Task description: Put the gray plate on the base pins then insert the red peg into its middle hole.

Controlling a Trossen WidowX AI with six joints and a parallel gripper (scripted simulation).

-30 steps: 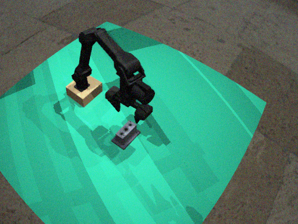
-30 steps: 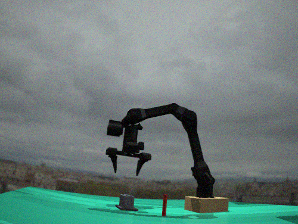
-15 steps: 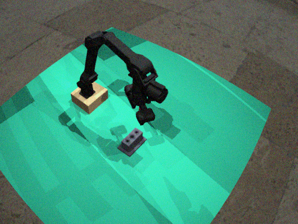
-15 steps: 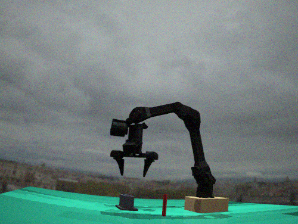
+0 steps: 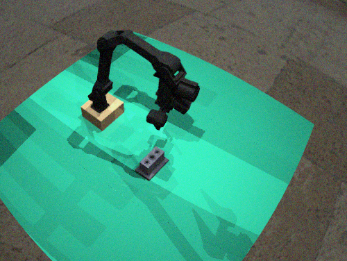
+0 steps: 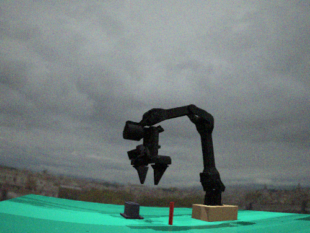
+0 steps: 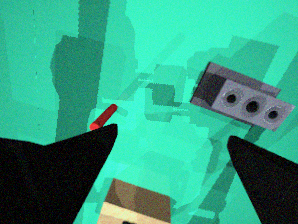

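Right now the red peg is 60 mm behind my gripper tip, 80 mm to the left of it and 100 mm below it. From my gripper tip the other things lie so: gray plate (30 mm ahead, 100 mm to the right, 90 mm below); base (30 mm ahead, 100 mm to the right, 130 mm below).
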